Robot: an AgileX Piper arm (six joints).
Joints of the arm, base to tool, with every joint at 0 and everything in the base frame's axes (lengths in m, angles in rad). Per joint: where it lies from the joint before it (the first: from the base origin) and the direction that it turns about. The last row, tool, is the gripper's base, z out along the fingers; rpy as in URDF.
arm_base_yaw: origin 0 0 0.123 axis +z
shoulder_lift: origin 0 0 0 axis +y
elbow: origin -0.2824 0 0.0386 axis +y
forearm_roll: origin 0.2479 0 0.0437 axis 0.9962 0 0.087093
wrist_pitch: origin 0 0 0 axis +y
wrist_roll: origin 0.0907 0 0.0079 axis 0.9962 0 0.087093
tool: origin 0 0 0 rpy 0 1.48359 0
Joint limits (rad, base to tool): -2.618..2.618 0..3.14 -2.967..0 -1.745..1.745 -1.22..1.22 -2.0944..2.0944
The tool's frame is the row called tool.
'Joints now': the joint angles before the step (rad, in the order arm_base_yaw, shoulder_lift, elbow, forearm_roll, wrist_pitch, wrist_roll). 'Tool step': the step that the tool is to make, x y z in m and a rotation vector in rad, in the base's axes. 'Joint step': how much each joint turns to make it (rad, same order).
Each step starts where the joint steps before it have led.
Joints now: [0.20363, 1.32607, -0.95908, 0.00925, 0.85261, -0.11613]
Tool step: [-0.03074, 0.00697, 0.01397, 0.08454, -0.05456, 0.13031]
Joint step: [0.01021, -0.12937, 0.06104, 0.15597, 0.00903, -0.17675]
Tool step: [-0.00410, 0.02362, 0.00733, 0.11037, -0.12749, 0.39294]
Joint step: [0.00002, -0.00282, 0.00724, 0.37360, -0.00487, -0.56992]
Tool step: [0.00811, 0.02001, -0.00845, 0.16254, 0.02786, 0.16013]
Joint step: [0.00001, 0.08003, 0.00318, 0.29151, 0.05505, -0.27099]
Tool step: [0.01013, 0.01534, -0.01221, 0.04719, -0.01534, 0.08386]
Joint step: [0.03265, 0.07448, 0.00002, 0.11540, -0.01485, -0.14899]
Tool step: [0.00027, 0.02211, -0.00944, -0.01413, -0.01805, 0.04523]
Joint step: [0.09245, 0.04031, -0.00001, 0.01295, -0.07241, -0.01862]
